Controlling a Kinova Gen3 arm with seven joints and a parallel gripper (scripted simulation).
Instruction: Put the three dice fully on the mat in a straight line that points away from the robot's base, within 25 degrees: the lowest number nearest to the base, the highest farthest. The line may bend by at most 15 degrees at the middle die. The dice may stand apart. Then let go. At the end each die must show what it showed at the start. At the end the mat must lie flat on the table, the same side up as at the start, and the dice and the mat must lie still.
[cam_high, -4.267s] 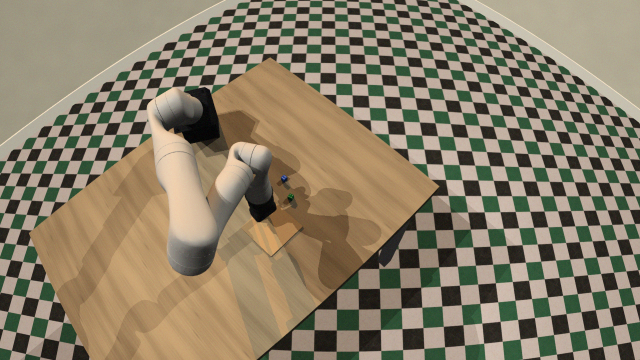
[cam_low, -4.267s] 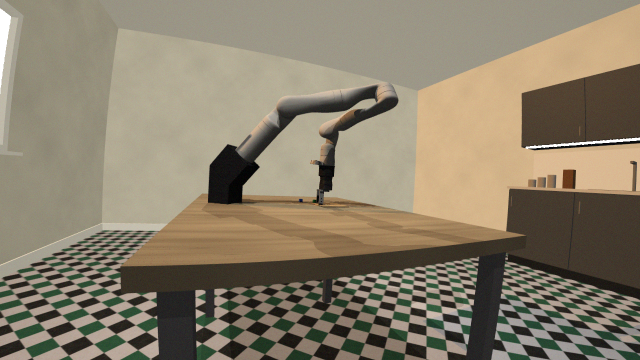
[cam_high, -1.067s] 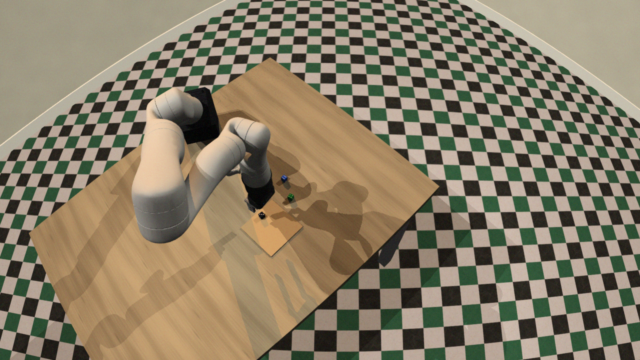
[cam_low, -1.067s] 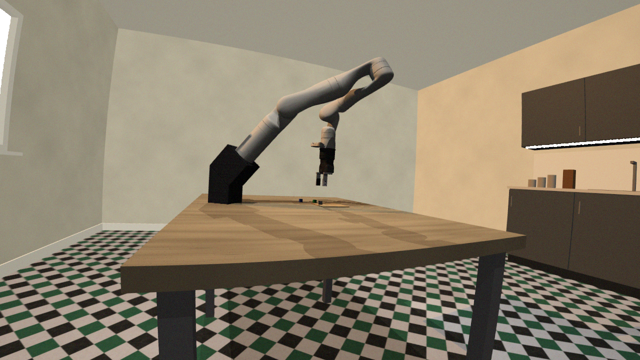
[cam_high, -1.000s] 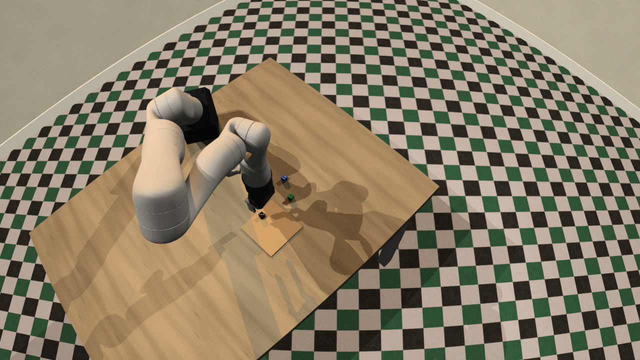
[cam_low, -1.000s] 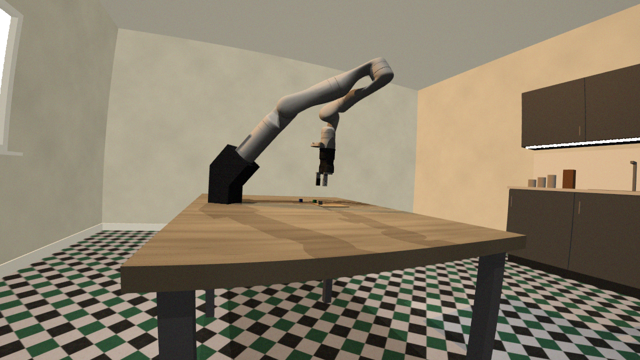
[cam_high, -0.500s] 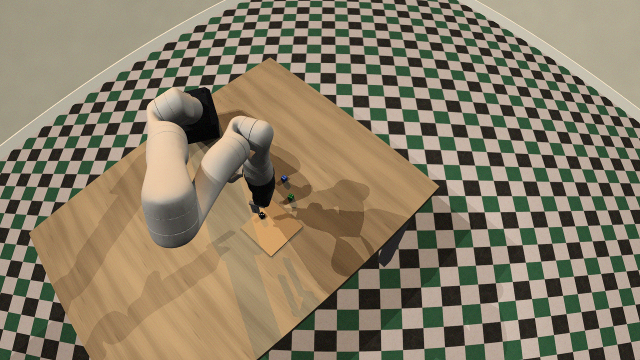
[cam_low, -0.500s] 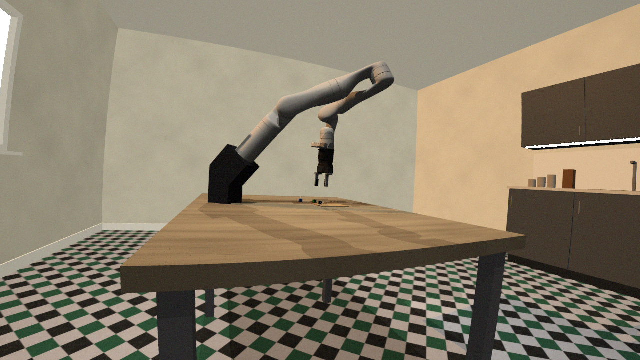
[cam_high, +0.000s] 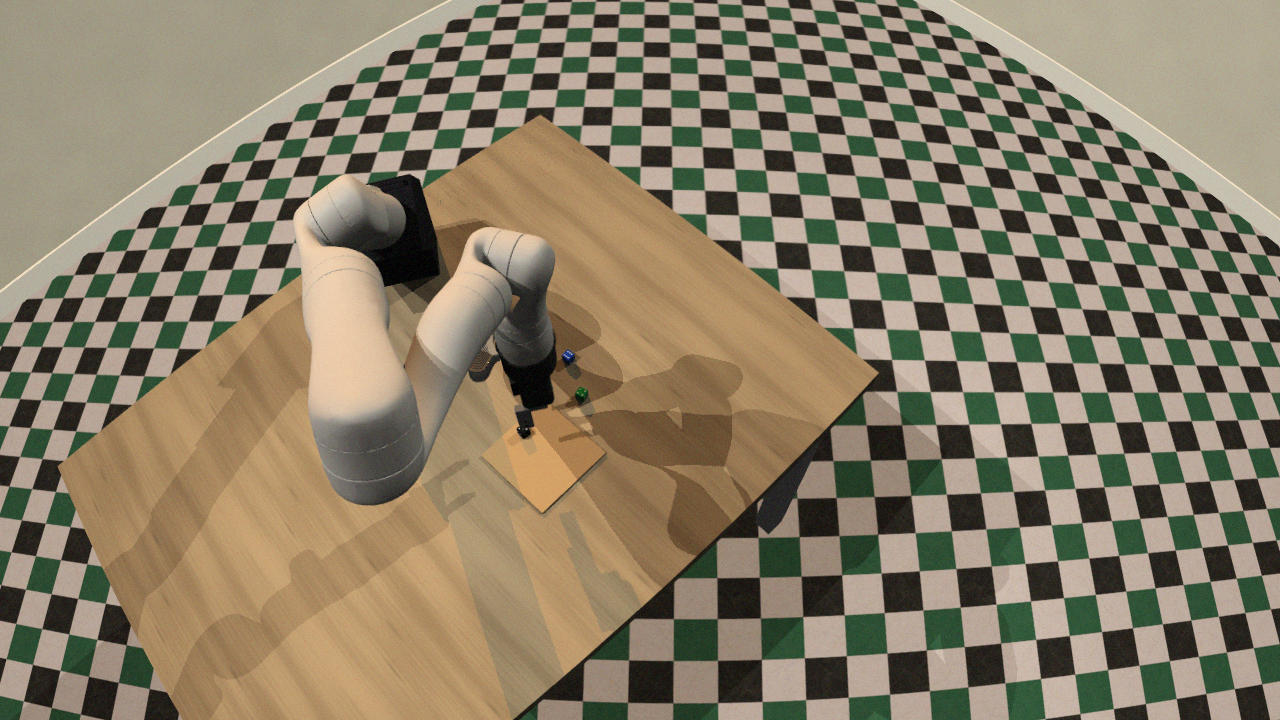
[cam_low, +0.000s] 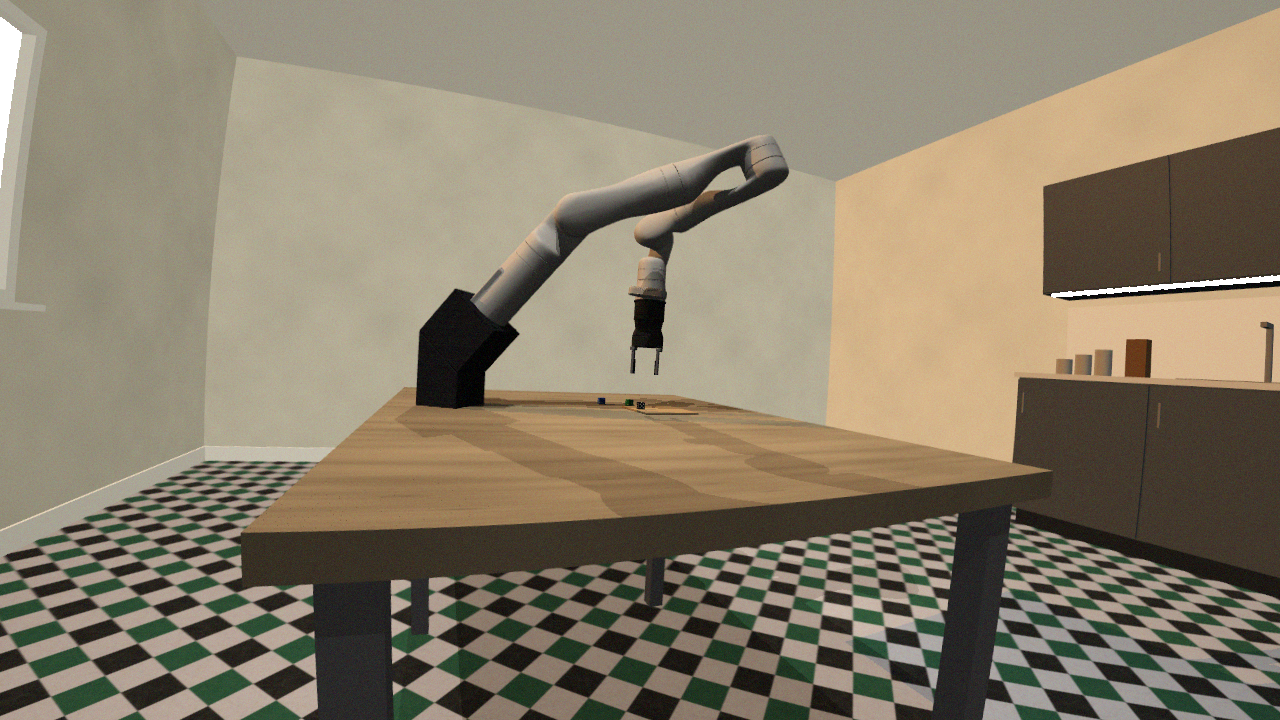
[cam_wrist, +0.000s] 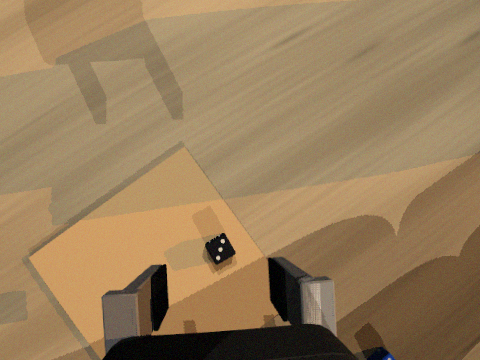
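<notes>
Now: the green die 110 mm to the left of my hand and 100 mm below it. From my hand the other things lie so: blue die (60 mm behind, 140 mm to the left, 100 mm below); then black die (10 mm behind, 10 mm to the right, 90 mm below); then orange mat (40 mm ahead, 10 mm to the right, 100 mm below).
</notes>
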